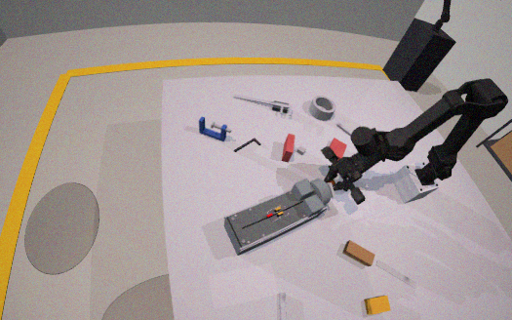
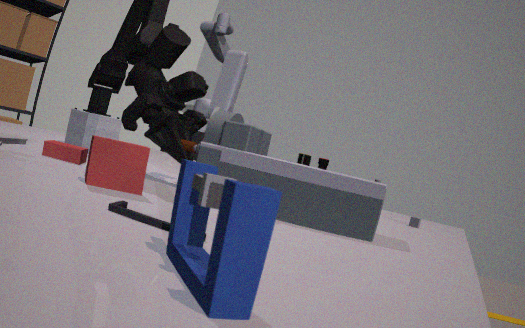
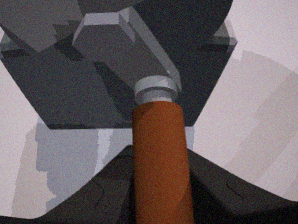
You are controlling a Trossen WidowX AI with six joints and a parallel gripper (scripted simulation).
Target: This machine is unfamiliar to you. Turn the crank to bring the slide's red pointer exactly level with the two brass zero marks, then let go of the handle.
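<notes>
Now: gripper tip 17 cm short of the red pointer, 8 cm to the right of it and 4 cm below it. The rest, counted from my gripper tip: crank handle (2 cm behind, 1 cm to the right, 3 cm above); tan block (9 cm behind, 19 cm to the left, 2 cm below); black hex key (18 cm ahead, 20 cm to the right, 4 cm below).
</notes>
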